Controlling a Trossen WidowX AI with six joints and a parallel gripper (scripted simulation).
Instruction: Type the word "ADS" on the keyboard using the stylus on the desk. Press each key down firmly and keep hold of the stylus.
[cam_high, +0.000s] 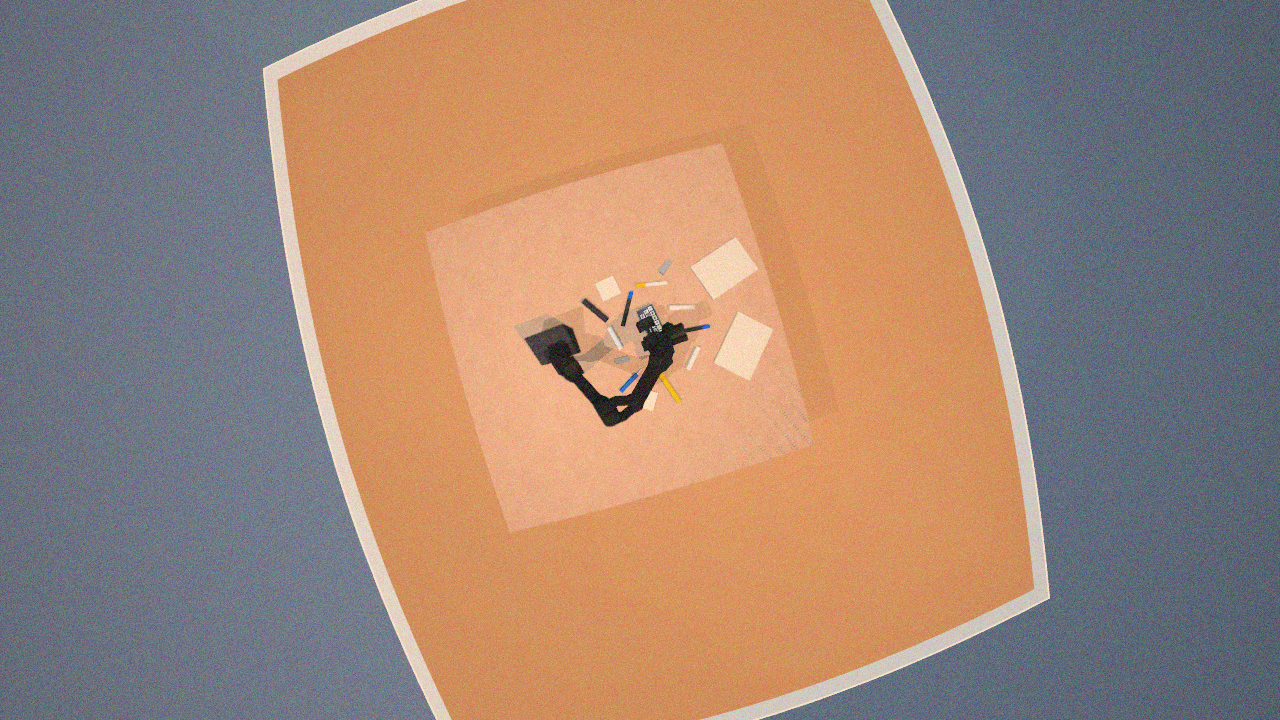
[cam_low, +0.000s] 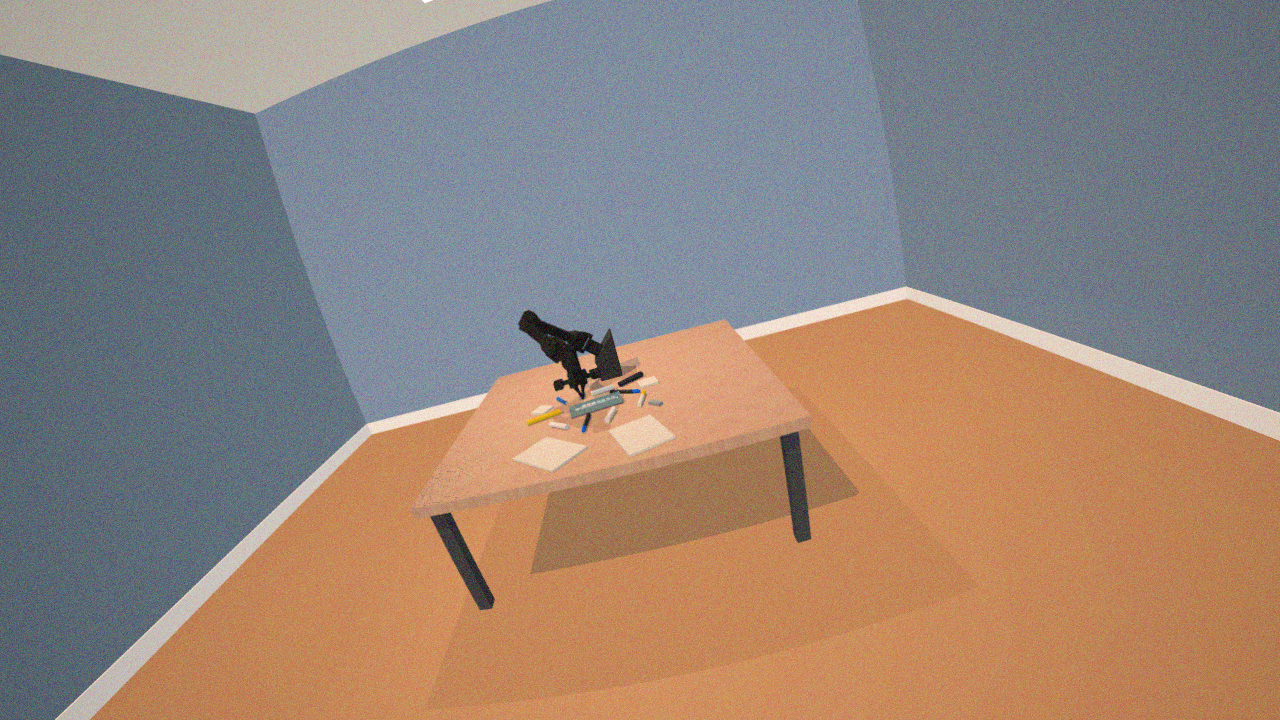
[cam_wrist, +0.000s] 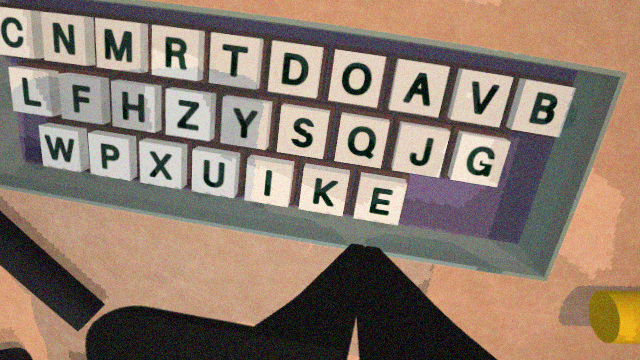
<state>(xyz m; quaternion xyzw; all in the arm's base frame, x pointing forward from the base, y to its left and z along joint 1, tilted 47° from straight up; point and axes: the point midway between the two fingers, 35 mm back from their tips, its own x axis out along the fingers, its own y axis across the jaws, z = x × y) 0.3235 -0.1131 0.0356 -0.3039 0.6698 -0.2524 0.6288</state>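
Now: gripper tip 13 cm past the grey piece, 1 cm to the left of it and 3 cm above it. Also, from my gripper tip: small white pad 9 cm behind, 27 cm to the left, 4 cm below; yellow cylinder 17 cm to the right, 3 cm below.
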